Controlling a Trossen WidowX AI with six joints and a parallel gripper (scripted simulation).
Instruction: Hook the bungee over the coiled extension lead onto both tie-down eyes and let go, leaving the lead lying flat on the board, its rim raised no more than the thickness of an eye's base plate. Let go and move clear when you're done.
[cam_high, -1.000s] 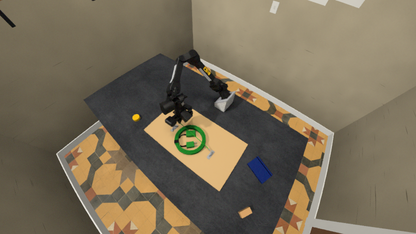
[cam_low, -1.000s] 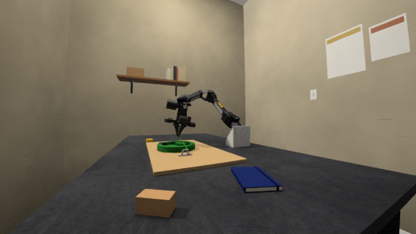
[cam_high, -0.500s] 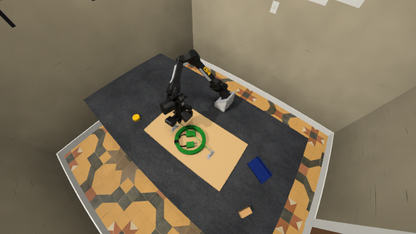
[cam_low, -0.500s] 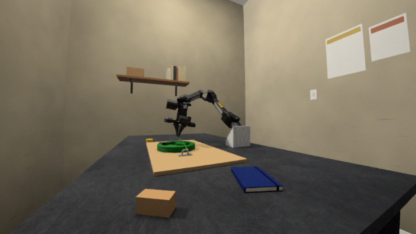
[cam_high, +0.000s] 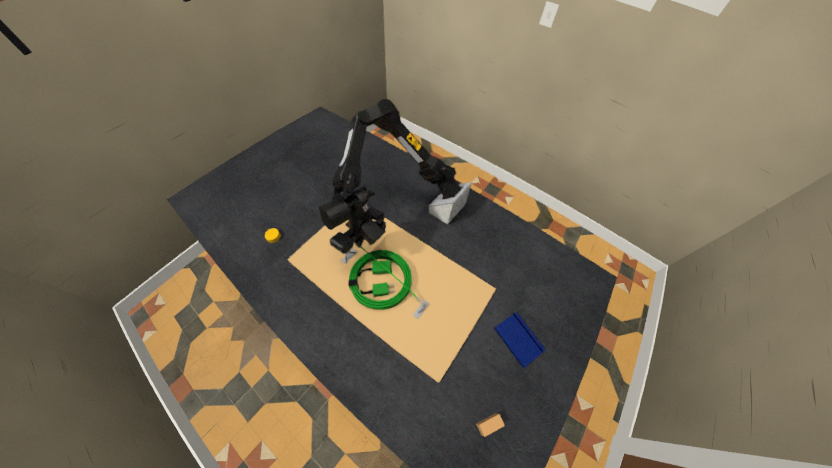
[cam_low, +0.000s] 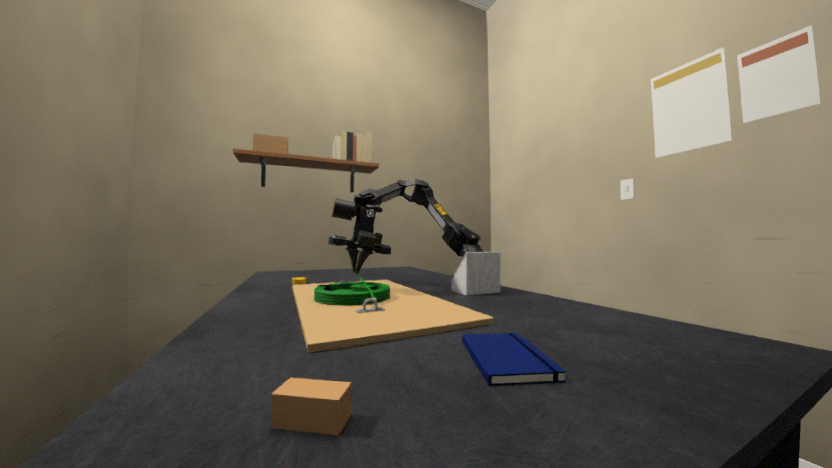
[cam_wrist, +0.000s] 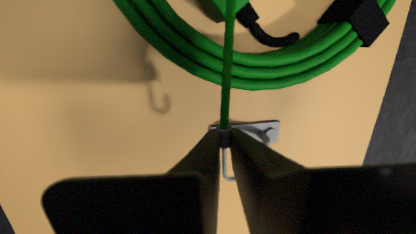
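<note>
The extension lead is 4 cm ahead of my hand, 12 cm to the left of it and 7 cm below it. From my hand the other things lie so: tan block 17 cm ahead, 61 cm to the left, 8 cm below; then yellow puck 16 cm ahead, 31 cm to the right, 9 cm below.
</note>
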